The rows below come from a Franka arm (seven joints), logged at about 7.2 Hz.
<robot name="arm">
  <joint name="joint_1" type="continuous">
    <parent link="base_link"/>
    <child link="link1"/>
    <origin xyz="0 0 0.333"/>
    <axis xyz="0 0 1"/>
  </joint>
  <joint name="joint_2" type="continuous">
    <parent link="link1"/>
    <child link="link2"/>
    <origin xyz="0 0 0" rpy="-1.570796 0 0"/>
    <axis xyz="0 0 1"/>
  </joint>
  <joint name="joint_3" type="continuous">
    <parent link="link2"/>
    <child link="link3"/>
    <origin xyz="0 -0.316 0" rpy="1.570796 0 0"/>
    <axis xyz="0 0 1"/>
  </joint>
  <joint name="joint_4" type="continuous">
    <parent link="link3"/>
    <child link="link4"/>
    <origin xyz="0.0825 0 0" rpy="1.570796 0 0"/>
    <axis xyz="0 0 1"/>
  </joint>
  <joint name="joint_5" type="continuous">
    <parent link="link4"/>
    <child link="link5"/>
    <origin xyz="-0.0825 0.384 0" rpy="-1.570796 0 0"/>
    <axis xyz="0 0 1"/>
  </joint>
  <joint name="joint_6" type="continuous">
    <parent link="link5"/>
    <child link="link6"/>
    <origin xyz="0 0 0" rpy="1.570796 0 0"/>
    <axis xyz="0 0 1"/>
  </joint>
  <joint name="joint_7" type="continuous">
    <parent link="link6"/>
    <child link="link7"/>
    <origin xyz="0.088 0 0" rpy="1.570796 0 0"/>
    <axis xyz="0 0 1"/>
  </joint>
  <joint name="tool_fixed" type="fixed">
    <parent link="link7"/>
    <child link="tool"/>
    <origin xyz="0 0 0.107"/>
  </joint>
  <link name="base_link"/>
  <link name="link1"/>
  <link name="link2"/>
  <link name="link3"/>
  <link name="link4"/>
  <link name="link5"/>
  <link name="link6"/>
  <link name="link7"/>
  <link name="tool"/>
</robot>
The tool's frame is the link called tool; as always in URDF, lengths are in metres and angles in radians. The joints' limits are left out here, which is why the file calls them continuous.
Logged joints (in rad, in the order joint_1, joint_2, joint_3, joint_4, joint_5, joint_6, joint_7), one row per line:
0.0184 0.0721 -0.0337 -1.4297 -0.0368 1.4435 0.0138
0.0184 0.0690 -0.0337 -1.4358 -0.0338 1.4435 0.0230
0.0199 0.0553 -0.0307 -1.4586 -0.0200 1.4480 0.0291
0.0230 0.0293 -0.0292 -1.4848 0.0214 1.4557 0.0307
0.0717 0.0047 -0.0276 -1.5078 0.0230 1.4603 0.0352
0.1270 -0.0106 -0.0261 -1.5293 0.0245 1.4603 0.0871
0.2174 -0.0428 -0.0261 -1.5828 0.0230 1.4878 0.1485
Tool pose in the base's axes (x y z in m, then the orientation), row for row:
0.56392 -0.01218 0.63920 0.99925 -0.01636 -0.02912 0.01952
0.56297 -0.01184 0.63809 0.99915 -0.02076 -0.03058 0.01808
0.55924 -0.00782 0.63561 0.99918 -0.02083 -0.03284 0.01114
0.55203 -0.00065 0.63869 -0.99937 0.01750 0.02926 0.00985
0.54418 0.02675 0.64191 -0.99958 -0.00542 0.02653 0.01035
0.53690 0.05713 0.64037 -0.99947 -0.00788 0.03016 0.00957
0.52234 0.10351 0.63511 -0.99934 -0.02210 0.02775 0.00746
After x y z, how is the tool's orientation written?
As a quaternion, x y z w.
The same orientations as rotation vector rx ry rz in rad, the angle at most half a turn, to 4 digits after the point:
3.1008 -0.0508 -0.0904
3.1033 -0.0645 -0.0950
3.1170 -0.0650 -0.1024
-3.1201 0.0546 0.0914
-3.1197 -0.0169 0.0828
-3.1209 -0.0246 0.0942
-3.1247 -0.0691 0.0868

